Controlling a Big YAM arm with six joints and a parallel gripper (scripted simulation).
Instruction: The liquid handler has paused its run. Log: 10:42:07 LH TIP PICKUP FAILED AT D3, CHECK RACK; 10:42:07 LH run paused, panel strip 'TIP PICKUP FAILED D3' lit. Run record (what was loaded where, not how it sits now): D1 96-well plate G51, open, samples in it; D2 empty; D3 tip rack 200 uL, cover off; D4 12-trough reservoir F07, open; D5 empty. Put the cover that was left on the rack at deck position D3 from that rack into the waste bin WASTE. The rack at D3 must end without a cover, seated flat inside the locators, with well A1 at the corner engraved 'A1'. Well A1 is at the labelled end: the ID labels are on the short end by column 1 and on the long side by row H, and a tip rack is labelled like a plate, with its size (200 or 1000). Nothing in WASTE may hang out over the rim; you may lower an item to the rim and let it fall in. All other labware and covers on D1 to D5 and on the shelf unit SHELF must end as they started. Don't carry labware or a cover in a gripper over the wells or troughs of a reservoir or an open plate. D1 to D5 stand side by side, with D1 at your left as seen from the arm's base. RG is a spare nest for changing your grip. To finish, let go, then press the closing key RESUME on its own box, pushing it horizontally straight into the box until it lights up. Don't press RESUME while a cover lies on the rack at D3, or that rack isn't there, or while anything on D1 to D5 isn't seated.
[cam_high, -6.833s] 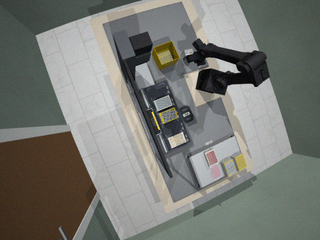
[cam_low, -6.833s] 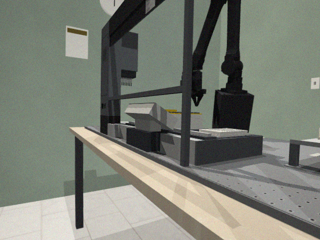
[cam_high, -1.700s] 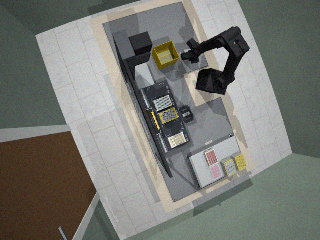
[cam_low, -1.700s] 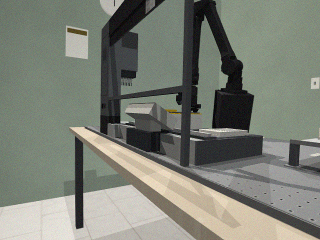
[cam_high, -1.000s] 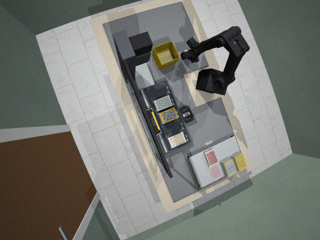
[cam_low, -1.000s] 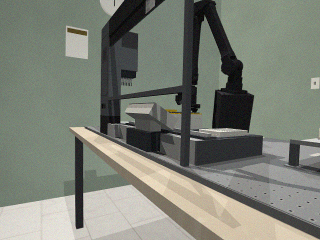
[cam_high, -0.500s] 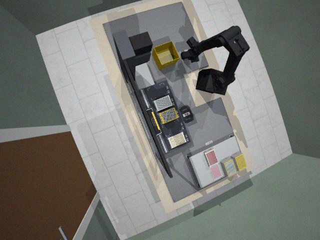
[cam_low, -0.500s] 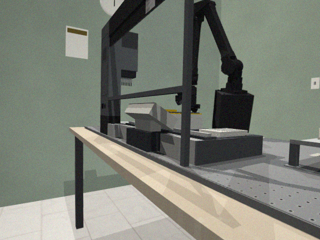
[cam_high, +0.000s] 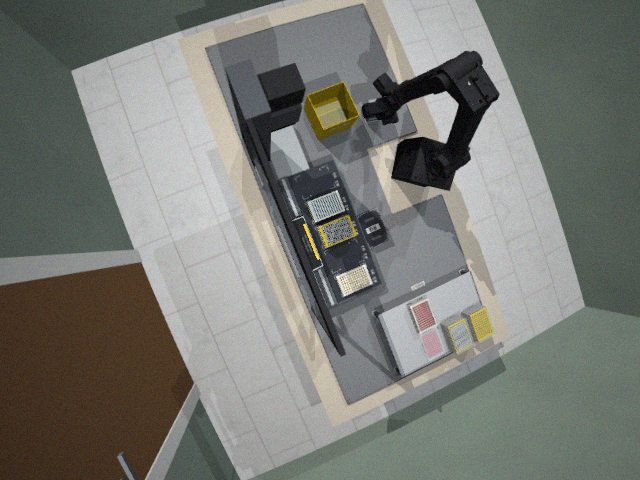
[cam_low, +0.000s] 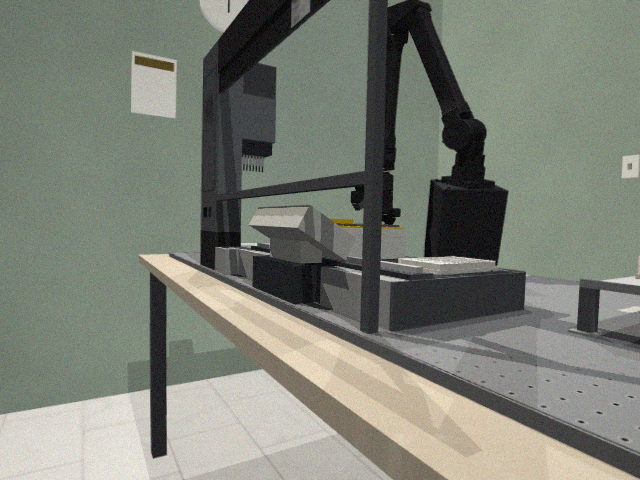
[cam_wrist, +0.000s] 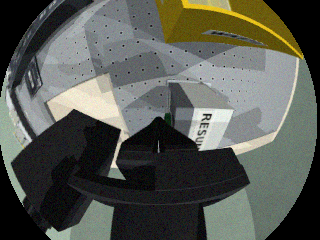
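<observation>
Right now the resume box is 30 mm to the right of my hand and 10 mm below it. The rest, counted from my hand: yellow-framed tip rack 270 mm ahead, 400 mm to the left, 20 mm above; then yellow waste bin 190 mm ahead, 60 mm to the right, 40 mm below; then clear cover 190 mm ahead, 60 mm to the right, 60 mm below.
</observation>
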